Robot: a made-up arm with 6 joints. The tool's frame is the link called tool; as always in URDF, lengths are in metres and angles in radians. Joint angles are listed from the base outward.
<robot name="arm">
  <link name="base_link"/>
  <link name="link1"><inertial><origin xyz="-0.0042 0.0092 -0.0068"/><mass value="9.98"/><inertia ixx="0.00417" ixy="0" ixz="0" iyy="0.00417" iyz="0" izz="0.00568"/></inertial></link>
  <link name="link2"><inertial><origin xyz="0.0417 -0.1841 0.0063"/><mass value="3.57"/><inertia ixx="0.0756" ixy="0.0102" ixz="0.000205" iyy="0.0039" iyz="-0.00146" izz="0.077"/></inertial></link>
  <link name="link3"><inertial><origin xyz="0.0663 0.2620 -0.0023"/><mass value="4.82"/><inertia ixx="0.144" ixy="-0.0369" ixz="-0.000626" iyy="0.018" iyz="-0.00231" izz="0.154"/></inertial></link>
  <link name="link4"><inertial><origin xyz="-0.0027 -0.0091 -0.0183"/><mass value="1.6"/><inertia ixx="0.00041" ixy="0" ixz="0" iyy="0.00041" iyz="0" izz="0.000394"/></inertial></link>
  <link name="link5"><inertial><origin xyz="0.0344 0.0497 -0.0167"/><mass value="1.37"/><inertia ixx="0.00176" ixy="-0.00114" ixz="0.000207" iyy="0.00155" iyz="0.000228" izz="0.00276"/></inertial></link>
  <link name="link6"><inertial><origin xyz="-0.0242 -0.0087 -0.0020"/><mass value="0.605"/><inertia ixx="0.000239" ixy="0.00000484" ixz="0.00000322" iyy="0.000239" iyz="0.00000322" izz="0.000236"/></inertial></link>
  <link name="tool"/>
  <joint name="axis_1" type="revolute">
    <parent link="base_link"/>
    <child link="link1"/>
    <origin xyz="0.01 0.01 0.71" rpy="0 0 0"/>
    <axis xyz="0 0 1"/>
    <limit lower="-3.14" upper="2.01"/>
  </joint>
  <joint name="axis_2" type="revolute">
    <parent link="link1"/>
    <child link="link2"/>
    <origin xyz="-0.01 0.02 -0.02" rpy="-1.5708 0 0"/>
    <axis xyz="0 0 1"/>
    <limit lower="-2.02" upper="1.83"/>
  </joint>
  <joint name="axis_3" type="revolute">
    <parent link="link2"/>
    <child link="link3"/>
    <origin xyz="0.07 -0.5 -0.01" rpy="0 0 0"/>
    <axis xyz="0 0 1"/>
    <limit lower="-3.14" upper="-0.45"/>
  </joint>
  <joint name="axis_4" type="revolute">
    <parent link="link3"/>
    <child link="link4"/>
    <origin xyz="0.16 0.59 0.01" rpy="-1.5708 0 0"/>
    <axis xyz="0 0 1"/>
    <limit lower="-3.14" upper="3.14"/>
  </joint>
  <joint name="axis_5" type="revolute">
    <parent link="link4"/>
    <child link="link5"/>
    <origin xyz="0 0 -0.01" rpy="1.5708 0 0"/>
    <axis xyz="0 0 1"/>
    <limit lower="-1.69" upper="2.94"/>
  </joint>
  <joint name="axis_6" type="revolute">
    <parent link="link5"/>
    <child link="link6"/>
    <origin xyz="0.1 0.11 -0.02" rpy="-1.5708 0 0"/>
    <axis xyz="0 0 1"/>
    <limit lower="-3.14" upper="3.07"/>
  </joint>
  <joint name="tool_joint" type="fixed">
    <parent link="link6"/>
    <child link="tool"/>
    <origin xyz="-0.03 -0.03 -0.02" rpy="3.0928 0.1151 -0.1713"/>
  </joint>
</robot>
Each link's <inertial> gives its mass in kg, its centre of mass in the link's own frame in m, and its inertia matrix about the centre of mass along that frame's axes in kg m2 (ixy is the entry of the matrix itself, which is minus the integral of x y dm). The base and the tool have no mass. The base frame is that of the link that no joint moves.
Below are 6 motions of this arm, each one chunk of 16 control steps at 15 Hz.
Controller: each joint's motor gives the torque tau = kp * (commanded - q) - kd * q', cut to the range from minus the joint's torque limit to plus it. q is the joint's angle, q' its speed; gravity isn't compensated. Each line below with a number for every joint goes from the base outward.
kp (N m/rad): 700 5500 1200 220 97 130
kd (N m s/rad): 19 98 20 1.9 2.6 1.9
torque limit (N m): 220 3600 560 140 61 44
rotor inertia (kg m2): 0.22 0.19 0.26 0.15 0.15 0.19
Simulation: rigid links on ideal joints. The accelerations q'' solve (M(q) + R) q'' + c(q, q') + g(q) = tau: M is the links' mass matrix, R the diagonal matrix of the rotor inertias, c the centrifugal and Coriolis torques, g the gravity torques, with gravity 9.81 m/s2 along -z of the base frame. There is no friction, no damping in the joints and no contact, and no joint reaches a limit. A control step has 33 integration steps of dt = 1/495 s. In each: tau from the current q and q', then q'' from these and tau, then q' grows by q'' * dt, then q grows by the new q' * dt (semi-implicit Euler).
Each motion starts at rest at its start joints. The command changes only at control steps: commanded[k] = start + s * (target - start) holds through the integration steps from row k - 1 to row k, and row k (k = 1, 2, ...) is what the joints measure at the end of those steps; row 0 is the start. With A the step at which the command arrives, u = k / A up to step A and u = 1 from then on. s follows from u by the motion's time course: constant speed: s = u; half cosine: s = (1 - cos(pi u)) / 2; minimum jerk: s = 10 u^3 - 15 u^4 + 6 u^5; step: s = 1 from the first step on.
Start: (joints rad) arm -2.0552 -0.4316 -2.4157 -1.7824 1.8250 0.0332
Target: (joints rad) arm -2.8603 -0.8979 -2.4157 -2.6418 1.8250 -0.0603
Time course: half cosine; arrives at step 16
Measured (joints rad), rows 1 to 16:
1: -2.0630 -0.4373 -2.4116 -1.7897 1.8355 0.0325
2: -2.0863 -0.4506 -2.4112 -1.8215 1.8424 0.0297
3: -2.1243 -0.4741 -2.4151 -1.8679 1.8386 0.0245
4: -2.1747 -0.5059 -2.4211 -1.9261 1.8369 0.0179
5: -2.2357 -0.5435 -2.4259 -1.9970 1.8396 0.0104
6: -2.3050 -0.5852 -2.4286 -2.0740 1.8411 0.0020
7: -2.3800 -0.6301 -2.4308 -2.1570 1.8406 -0.0071
8: -2.4582 -0.6769 -2.4338 -2.2424 1.8403 -0.0164
9: -2.5370 -0.7239 -2.4372 -2.3265 1.8411 -0.0257
10: -2.6137 -0.7686 -2.4398 -2.4065 1.8423 -0.0345
11: -2.6857 -0.8093 -2.4407 -2.4787 1.8428 -0.0426
12: -2.7500 -0.8444 -2.4404 -2.5406 1.8427 -0.0494
13: -2.8035 -0.8728 -2.4396 -2.5901 1.8427 -0.0550
14: -2.8435 -0.8937 -2.4386 -2.6250 1.8429 -0.0590
15: -2.8681 -0.9061 -2.4372 -2.6440 1.8432 -0.0612
16: -2.8759 -0.9095 -2.4353 -2.6463 1.8433 -0.0616

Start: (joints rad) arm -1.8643 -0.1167 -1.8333 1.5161 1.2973 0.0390
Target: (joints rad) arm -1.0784 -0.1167 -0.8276 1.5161 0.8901 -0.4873
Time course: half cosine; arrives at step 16
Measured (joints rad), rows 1 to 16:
1: -1.8583 -0.1152 -1.8083 1.5138 1.2976 0.0336
2: -1.8382 -0.1096 -1.7624 1.5103 1.2860 0.0152
3: -1.8020 -0.1082 -1.7089 1.5108 1.2614 -0.0137
4: -1.7510 -0.1099 -1.6486 1.5122 1.2342 -0.0483
5: -1.6888 -0.1105 -1.5719 1.5130 1.2046 -0.0892
6: -1.6196 -0.1086 -1.4774 1.5122 1.1683 -0.1370
7: -1.5453 -0.1067 -1.3750 1.5115 1.1269 -0.1885
8: -1.4668 -0.1066 -1.2747 1.5120 1.0859 -0.2405
9: -1.3866 -0.1074 -1.1788 1.5129 1.0475 -0.2916
10: -1.3095 -0.1077 -1.0857 1.5132 1.0111 -0.3406
11: -1.2398 -0.1077 -0.9985 1.5132 0.9768 -0.3854
12: -1.1804 -0.1080 -0.9239 1.5134 0.9462 -0.4239
13: -1.1327 -0.1086 -0.8656 1.5137 0.9214 -0.4546
14: -1.0979 -0.1092 -0.8239 1.5139 0.9033 -0.4765
15: -1.0770 -0.1095 -0.7995 1.5140 0.8924 -0.4888
16: -1.0710 -0.1097 -0.7941 1.5140 0.8892 -0.4911

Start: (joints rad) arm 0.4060 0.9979 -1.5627 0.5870 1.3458 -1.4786
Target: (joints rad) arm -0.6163 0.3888 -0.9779 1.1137 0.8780 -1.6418
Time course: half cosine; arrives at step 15
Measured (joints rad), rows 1 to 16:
1: 0.4028 1.0010 -1.5427 0.5963 1.3357 -1.4810
2: 0.3866 0.9852 -1.4979 0.6171 1.3235 -1.4880
3: 0.3459 0.9499 -1.4713 0.6494 1.3087 -1.4975
4: 0.2742 0.9003 -1.4467 0.6913 1.2717 -1.5090
5: 0.1730 0.8460 -1.4010 0.7371 1.2222 -1.5235
6: 0.0508 0.7888 -1.3371 0.7871 1.1747 -1.5403
7: -0.0774 0.7266 -1.2728 0.8409 1.1277 -1.5577
8: -0.1968 0.6613 -1.2145 0.8961 1.0765 -1.5747
9: -0.3004 0.5982 -1.1566 0.9496 1.0261 -1.5912
10: -0.3897 0.5410 -1.0980 0.9985 0.9833 -1.6066
11: -0.4690 0.4910 -1.0461 1.0408 0.9480 -1.6199
12: -0.5387 0.4497 -1.0066 1.0747 0.9167 -1.6306
13: -0.5946 0.4192 -0.9788 1.0986 0.8904 -1.6384
14: -0.6297 0.4015 -0.9613 1.1115 0.8739 -1.6429
15: -0.6393 0.3973 -0.9558 1.1131 0.8698 -1.6437
16: -0.6283 0.3982 -0.9567 1.1123 0.8743 -1.6425

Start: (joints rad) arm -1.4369 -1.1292 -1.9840 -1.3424 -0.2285 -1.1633
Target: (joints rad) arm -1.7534 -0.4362 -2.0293 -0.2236 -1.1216 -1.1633
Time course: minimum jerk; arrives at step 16
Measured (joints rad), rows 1 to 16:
1: -1.4375 -1.1350 -1.9860 -1.3409 -0.2378 -1.1631
2: -1.4398 -1.1296 -2.0020 -1.3140 -0.2593 -1.1637
3: -1.4466 -1.1068 -2.0065 -1.2666 -0.2911 -1.1647
4: -1.4630 -1.0637 -1.9994 -1.1995 -0.3385 -1.1643
5: -1.4926 -1.0048 -1.9916 -1.1058 -0.4054 -1.1634
6: -1.5310 -0.9357 -1.9912 -0.9938 -0.4922 -1.1634
7: -1.5686 -0.8590 -1.9953 -0.8674 -0.5937 -1.1639
8: -1.6027 -0.7770 -1.9977 -0.7352 -0.6994 -1.1638
9: -1.6380 -0.6941 -1.9968 -0.6074 -0.8011 -1.1634
10: -1.6720 -0.6165 -1.9954 -0.4903 -0.8955 -1.1630
11: -1.7001 -0.5502 -1.9967 -0.3890 -0.9795 -1.1629
12: -1.7230 -0.4984 -2.0007 -0.3110 -1.0486 -1.1631
13: -1.7396 -0.4626 -2.0051 -0.2587 -1.0980 -1.1633
14: -1.7494 -0.4420 -2.0088 -0.2307 -1.1262 -1.1633
15: -1.7533 -0.4347 -2.0123 -0.2226 -1.1365 -1.1633
16: -1.7536 -0.4355 -2.0169 -0.2241 -1.1367 -1.1635

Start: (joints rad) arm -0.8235 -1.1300 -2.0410 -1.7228 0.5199 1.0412
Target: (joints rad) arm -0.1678 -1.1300 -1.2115 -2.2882 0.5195 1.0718
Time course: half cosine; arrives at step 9
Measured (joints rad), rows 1 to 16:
1: -0.8148 -1.1401 -2.0223 -1.7481 0.5153 1.0417
2: -0.7738 -1.1470 -1.9645 -1.8098 0.5090 1.0443
3: -0.6765 -1.1435 -1.8395 -1.8934 0.5126 1.0490
4: -0.5268 -1.1343 -1.6726 -1.9922 0.5281 1.0544
5: -0.3880 -1.1293 -1.5069 -2.0921 0.5374 1.0598
6: -0.3064 -1.1291 -1.3677 -2.1805 0.5219 1.0658
7: -0.2387 -1.1299 -1.2608 -2.2490 0.5031 1.0706
8: -0.1786 -1.1299 -1.1932 -2.2875 0.5007 1.0727
9: -0.1608 -1.1299 -1.1761 -2.2922 0.5019 1.0731
10: -0.1678 -1.1330 -1.1933 -2.2872 0.5051 1.0723
11: -0.1691 -1.1364 -1.2062 -2.2890 0.5135 1.0712
12: -0.1669 -1.1352 -1.2010 -2.2886 0.5159 1.0713
13: -0.1676 -1.1328 -1.1914 -2.2889 0.5094 1.0723
14: -0.1684 -1.1327 -1.1910 -2.2894 0.5048 1.0726
15: -0.1679 -1.1341 -1.1967 -2.2886 0.5079 1.0719
16: -0.1675 -1.1346 -1.1989 -2.2888 0.5121 1.0716

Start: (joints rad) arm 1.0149 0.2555 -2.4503 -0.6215 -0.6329 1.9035
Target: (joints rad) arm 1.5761 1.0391 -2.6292 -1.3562 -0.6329 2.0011
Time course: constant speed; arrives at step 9
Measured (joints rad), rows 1 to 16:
1: 1.0496 0.3354 -2.4984 -0.7217 -0.6563 1.9171
2: 1.1193 0.4443 -2.4657 -0.8208 -0.6550 1.9326
3: 1.1906 0.5526 -2.4353 -0.9022 -0.6158 1.9368
4: 1.2578 0.6388 -2.4583 -0.9953 -0.6015 1.9440
5: 1.3249 0.7120 -2.5124 -1.0612 -0.6261 1.9600
6: 1.3913 0.7914 -2.5508 -1.1384 -0.6467 1.9743
7: 1.4545 0.8837 -2.5580 -1.2275 -0.6398 1.9824
8: 1.5141 0.9799 -2.5563 -1.3132 -0.6222 1.9907
9: 1.5726 1.0694 -2.5711 -1.3974 -0.6166 2.0022
10: 1.6211 1.0775 -2.5429 -1.3809 -0.6164 2.0013
11: 1.6440 1.0585 -2.5903 -1.3608 -0.6242 1.9964
12: 1.6366 1.0396 -2.6351 -1.3578 -0.6421 2.0013
13: 1.6070 1.0416 -2.6296 -1.3518 -0.6497 2.0046
14: 1.5709 1.0554 -2.5960 -1.3679 -0.6349 2.0001
15: 1.5431 1.0628 -2.5786 -1.3713 -0.6184 1.9968
16: 1.5323 1.0578 -2.5910 -1.3637 -0.6190 1.9990

